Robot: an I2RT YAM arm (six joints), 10 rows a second.
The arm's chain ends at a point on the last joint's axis. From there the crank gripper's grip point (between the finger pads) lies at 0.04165 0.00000 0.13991 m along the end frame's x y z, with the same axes.
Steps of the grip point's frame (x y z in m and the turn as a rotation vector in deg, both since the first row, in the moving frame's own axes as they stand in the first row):
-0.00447 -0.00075 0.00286 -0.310 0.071 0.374
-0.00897 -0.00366 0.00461 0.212 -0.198 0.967
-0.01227 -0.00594 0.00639 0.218 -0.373 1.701
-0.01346 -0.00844 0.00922 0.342 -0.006 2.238
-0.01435 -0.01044 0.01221 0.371 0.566 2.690
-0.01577 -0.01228 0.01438 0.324 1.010 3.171
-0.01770 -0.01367 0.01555 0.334 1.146 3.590
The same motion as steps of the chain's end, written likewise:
-0.00464 -0.00178 0.00291 -0.310 0.071 0.374
-0.00848 -0.00384 0.00447 0.212 -0.198 0.967
-0.01135 -0.00663 0.00612 0.218 -0.373 1.701
-0.01343 -0.00923 0.00921 0.342 -0.006 2.238
-0.01570 -0.01152 0.01262 0.371 0.566 2.690
-0.01819 -0.01386 0.01513 0.324 1.010 3.171
-0.02043 -0.01555 0.01641 0.334 1.146 3.590

